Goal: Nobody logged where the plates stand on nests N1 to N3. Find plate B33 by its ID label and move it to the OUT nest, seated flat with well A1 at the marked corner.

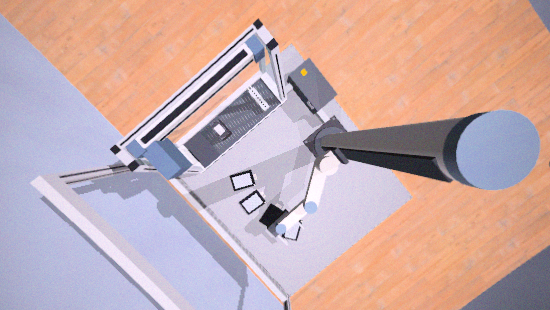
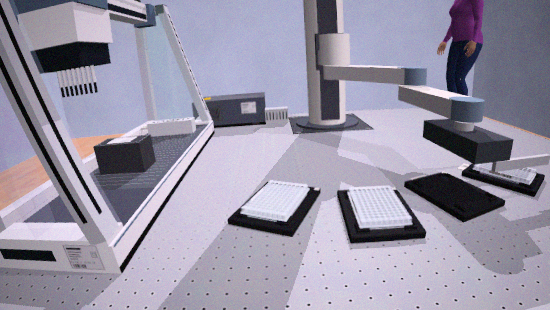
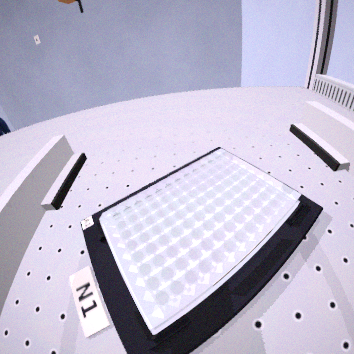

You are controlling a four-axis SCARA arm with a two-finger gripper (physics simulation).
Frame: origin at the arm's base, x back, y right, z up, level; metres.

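Seen in the pictures: gripper, between the fingertips: (image 1: 295,236) (image 2: 516,146) (image 3: 187,125); arm's base, origin of its link: (image 2: 327,125).
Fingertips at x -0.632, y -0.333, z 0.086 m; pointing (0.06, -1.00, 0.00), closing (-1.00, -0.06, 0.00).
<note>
Offsets run from my fingertips to a thing's middle. "spot": to the spot under its first point.
A clear 96-well plate @[dx -0.003, dy +0.026, dz -0.054 m] (image 1: 293,232) (image 2: 521,175) (image 3: 200,225) lies in a black nest @[dx -0.002, dy +0.026, dz -0.064 m] (image 3: 107,275) beside a tag @[spot: dx +0.074, dy +0.082, dz -0.071 m] (image 3: 89,301) reading N1. A small white corner mark @[dx +0.090, dy +0.024, dz -0.061 m] (image 3: 87,222) is on that nest. My gripper (image 2: 506,167) (image 3: 187,125) is open above this plate, its fingers apart at either side and not touching it. No plate ID label is readable. An empty black nest @[dx -0.057, dy +0.202, dz -0.064 m] (image 1: 272,215) (image 2: 454,196) is next to it. Two more plates, one @[dx -0.092, dy +0.378, dz -0.054 m] (image 1: 252,202) (image 2: 381,206) nearer the empty nest and one @[dx -0.039, dy +0.551, dz -0.054 m] (image 1: 242,180) (image 2: 276,200) farther off, lie in black nests; their tags are unreadable.
A framed liquid handler (image 1: 192,90) (image 2: 112,250) stands along one side, with a pipette head @[dx -0.106, dy +0.849, dz +0.235 m] (image 2: 72,55) above its deck and a dark block @[spot: dx +0.067, dy +0.888, dz +0.019 m] (image 2: 125,155) on it. A dark grey box @[spot: dx +0.744, dy +0.735, dz +0.042 m] (image 1: 312,85) (image 2: 235,110) stands near the arm's column (image 2: 325,100). A person (image 2: 466,30) stands behind the table.
</note>
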